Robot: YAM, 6 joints.
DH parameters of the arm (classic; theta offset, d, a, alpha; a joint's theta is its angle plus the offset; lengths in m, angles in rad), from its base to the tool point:
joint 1: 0 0.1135 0.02 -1.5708
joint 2: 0 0 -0.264 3.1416
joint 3: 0.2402 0 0.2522 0
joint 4: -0.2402 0 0.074 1.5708
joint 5: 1.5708 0 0 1.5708
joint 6: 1.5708 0.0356 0 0
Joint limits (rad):
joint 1: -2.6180..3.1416
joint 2: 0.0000..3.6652
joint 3: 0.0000..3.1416
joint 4: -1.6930..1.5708
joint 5: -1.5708..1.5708
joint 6: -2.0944..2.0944
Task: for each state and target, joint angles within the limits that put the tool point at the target. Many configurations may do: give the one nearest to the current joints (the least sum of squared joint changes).
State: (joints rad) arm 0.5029 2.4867 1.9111 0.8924 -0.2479 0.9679
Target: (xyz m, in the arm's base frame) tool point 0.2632 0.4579 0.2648
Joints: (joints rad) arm 1.0288 2.2732 1.6767 0.9540 -0.3063 0.9679
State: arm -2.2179 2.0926 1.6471 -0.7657 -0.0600 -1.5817
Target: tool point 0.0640 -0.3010 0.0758
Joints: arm -1.3788 2.0991 1.1550 -0.9787 -0.1522 -1.5817
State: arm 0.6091 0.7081 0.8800 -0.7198 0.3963 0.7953
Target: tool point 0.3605 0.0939 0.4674
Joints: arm 0.2876 1.6154 1.7650 -0.2026 0.3504 0.7953
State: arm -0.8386 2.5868 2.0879 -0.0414 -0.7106 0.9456
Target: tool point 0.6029 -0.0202 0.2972
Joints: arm -0.0652 2.6400 2.5830 0.1616 -0.5668 0.9456
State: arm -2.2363 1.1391 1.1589 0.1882 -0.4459 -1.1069
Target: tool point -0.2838 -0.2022 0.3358
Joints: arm -2.5624 1.4629 1.1274 0.1837 -0.4006 -1.1069
